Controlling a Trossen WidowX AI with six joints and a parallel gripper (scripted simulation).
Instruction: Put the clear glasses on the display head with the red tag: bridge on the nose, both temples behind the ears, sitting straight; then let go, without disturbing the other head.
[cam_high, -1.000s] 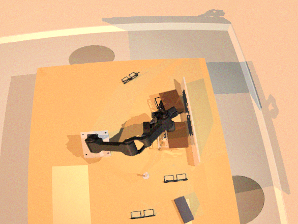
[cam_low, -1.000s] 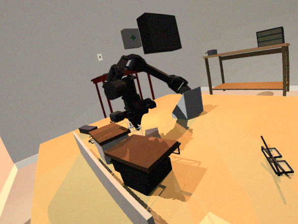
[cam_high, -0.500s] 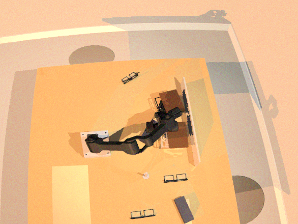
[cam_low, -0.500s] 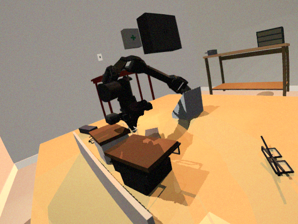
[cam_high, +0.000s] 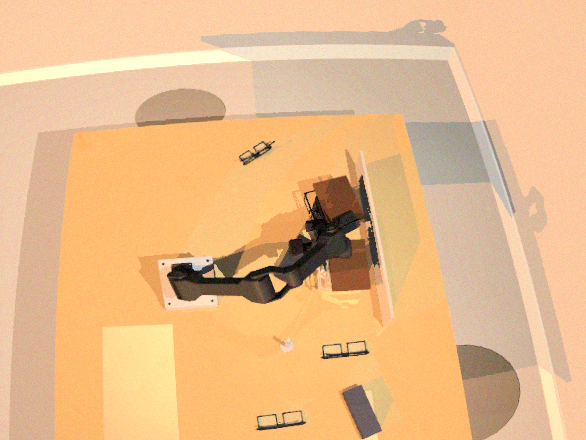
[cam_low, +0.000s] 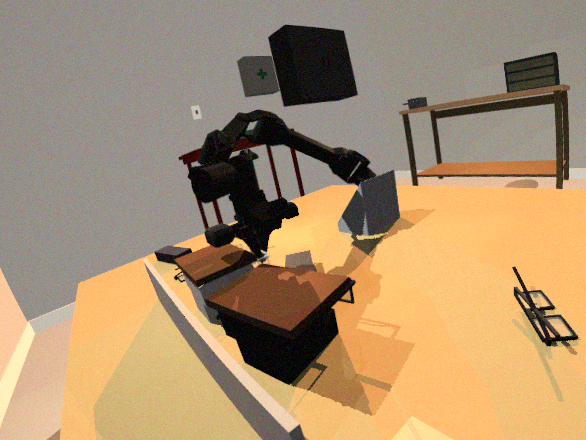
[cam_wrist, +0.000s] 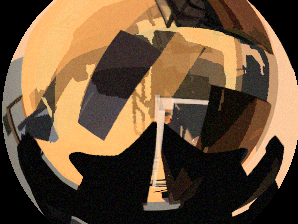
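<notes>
Right now the pale head is 60 mm ahead of my gripper tip, 40 mm to the right of it and 10 mm below it. Also, from my gripper tip: dark head: 180 mm to the left, 70 mm ahead, 10 mm below; white back panel: 200 mm ahead, 70 mm to the left, 10 mm below.
</notes>
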